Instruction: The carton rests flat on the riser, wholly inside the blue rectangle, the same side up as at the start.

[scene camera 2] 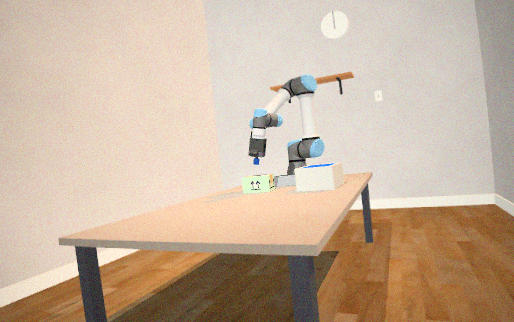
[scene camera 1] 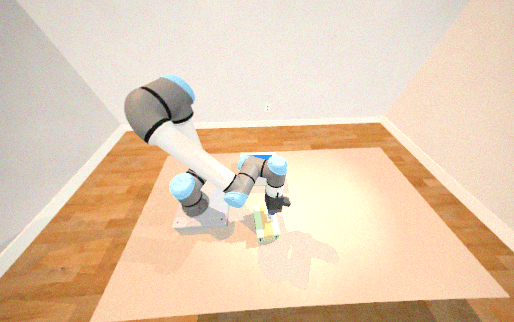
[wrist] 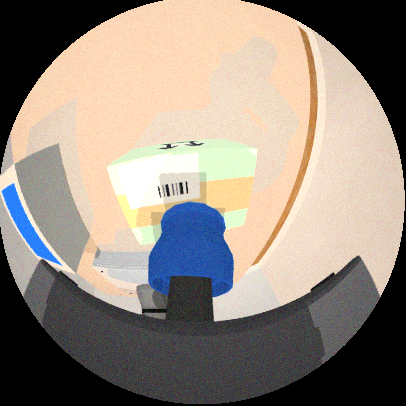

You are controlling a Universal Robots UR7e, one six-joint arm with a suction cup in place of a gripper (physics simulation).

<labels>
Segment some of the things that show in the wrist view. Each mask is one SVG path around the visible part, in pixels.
My suction cup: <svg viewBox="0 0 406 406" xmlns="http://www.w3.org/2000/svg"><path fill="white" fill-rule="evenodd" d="M174 204L164 212L160 220L161 234L148 255L149 285L156 291L168 295L169 283L160 277L173 275L205 276L221 280L211 285L212 297L228 292L232 288L234 263L233 254L223 236L225 230L223 216L217 209L202 202L187 201Z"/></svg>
A carton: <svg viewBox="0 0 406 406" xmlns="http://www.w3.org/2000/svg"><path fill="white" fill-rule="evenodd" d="M257 148L228 139L196 139L167 142L131 149L108 164L106 168L121 210L139 244L153 243L157 241L161 234L160 220L164 212L174 204L182 202L202 202L217 209L224 218L225 229L243 225L252 188Z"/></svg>
</labels>
